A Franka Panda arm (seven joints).
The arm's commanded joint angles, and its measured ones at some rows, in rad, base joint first. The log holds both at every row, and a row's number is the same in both.
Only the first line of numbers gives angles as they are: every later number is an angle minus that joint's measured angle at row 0.
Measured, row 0:
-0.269 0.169 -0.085 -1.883 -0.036 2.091 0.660
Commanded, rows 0 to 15:
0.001 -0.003 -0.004 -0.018 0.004 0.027 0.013
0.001 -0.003 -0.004 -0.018 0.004 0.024 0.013
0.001 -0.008 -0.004 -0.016 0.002 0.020 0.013
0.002 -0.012 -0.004 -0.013 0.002 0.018 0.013
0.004 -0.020 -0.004 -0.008 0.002 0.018 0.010
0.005 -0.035 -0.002 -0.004 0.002 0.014 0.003
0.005 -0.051 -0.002 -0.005 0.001 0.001 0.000
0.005 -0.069 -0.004 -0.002 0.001 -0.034 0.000
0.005 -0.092 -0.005 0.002 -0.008 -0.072 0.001
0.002 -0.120 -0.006 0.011 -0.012 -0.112 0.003
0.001 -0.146 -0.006 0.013 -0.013 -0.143 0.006
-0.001 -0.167 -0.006 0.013 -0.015 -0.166 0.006
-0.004 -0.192 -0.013 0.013 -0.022 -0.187 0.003
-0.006 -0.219 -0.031 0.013 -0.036 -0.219 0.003
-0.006 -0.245 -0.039 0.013 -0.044 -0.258 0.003
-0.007 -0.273 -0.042 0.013 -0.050 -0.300 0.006
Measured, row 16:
-0.002 -0.189 -0.024 0.023 -0.020 -0.202 0.000
